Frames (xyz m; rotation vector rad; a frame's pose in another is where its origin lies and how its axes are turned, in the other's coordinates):
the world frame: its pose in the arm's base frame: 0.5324 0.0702 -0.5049 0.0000 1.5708 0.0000
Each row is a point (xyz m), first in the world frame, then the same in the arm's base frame.
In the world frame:
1: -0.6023 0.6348 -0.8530
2: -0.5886 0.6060 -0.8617
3: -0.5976 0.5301 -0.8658
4: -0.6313 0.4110 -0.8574
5: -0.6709 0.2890 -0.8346
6: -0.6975 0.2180 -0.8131
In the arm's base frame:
1: -0.3206 0.7050 0.0974
2: -0.3293 0.6762 0.0837
3: -0.3334 0.6003 0.0927
4: -0.3250 0.4812 0.1264
5: -0.3022 0.3592 0.1660
6: -0.2807 0.2882 0.1926

